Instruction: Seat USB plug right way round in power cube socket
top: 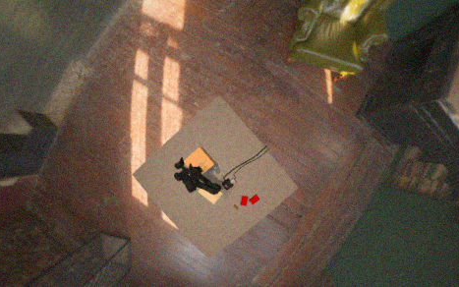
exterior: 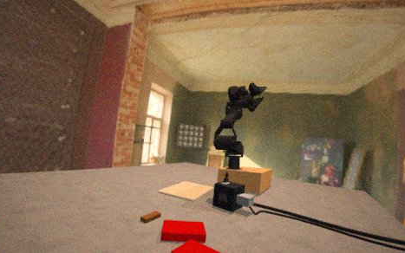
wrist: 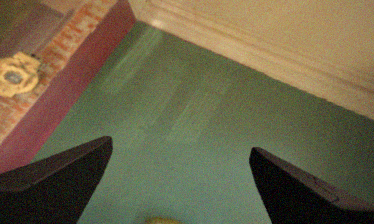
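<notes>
My gripper tip is 400 mm short of the dark USB plug, 40 mm to the right of it and 410 mm above it. The rest, counted from my gripper tip: small brown block 660 mm ahead, 10 mm to the right, 500 mm below; silver-framed socket 400 mm ahead, 40 mm to the left, 440 mm below; beige flat sheet 380 mm ahead, 150 mm to the right, 500 mm below.
</notes>
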